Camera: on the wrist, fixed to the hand. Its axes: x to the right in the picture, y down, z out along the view.
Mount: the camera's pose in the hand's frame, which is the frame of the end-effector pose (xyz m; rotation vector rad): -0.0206 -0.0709 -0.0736 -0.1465 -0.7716 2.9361
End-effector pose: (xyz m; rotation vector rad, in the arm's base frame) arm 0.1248 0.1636 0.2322 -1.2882 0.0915 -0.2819
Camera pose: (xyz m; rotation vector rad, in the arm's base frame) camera 0.0775 0.0825 0.2775 -0.1747 1.1083 2.6125
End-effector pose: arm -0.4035 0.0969 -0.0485 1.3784 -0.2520 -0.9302
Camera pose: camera -0.3979 0.1703 -0.1223 -0.5311 -1.8544 1.1511
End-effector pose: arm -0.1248 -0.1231 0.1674 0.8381 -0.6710 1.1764
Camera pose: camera -0.0600 -0.0828 0.0964 0.4082 1.3859 -1.4117
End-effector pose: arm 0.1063 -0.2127 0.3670 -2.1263 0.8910 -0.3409
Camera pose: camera 0.0888 -0.2088 0.4697 0.6798 2.0513 1.6875
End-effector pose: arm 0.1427 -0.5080 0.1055 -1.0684 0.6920 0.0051
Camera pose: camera 0.1115 -0.5962 0.1514 0.7349 0.8701 2.7190
